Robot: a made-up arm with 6 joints.
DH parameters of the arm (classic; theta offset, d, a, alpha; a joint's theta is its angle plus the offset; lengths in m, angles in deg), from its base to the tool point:
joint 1: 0 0.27 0 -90
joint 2: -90 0 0.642 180
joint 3: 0 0 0 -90
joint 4: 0 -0.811 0 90
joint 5: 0 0.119 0 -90
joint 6: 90 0 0 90
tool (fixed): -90 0 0 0
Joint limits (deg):
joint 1: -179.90..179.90
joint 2: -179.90..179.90
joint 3: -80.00..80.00
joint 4: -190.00..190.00
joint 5: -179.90..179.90
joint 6: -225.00..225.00
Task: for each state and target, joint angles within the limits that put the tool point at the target. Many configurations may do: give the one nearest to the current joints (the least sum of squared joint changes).
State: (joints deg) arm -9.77 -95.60 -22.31 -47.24 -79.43 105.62
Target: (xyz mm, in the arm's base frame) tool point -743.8 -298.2 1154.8
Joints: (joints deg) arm 15.31 -82.30 24.41 -39.94 -79.43 105.62
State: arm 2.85 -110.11 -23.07 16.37 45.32 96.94
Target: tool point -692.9 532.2 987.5
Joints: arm -44.72 -95.56 7.42 23.19 45.32 96.94
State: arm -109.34 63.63 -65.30 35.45 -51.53 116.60
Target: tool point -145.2 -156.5 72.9
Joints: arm -105.27 16.19 -77.76 33.84 -51.53 116.60
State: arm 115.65 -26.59 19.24 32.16 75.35 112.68
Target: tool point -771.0 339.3 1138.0
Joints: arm 162.83 4.96 16.36 35.76 75.35 112.68
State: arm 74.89 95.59 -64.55 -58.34 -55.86 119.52
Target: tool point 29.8 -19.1 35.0
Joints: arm 79.61 51.01 -69.69 -74.02 -55.86 119.52
